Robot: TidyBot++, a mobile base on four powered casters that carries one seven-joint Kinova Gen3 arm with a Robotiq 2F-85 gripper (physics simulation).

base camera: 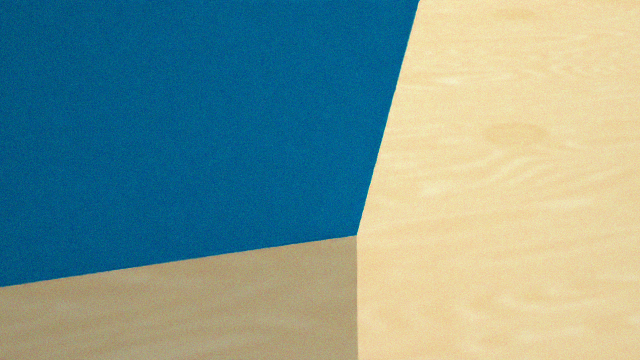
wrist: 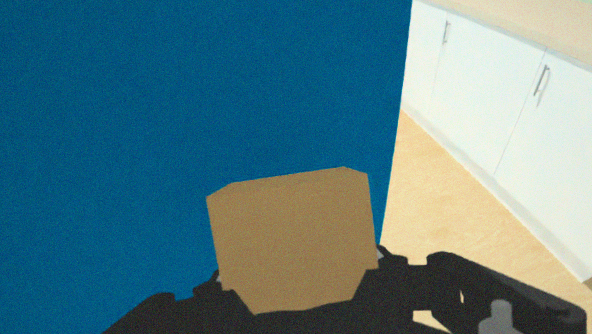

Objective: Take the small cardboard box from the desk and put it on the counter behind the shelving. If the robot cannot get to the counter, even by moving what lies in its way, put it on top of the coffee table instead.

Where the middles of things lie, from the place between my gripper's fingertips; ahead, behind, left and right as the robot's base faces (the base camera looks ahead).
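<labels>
My gripper: 2 cm below the small cardboard box [wrist: 292, 242], 2 cm past it.
</labels>
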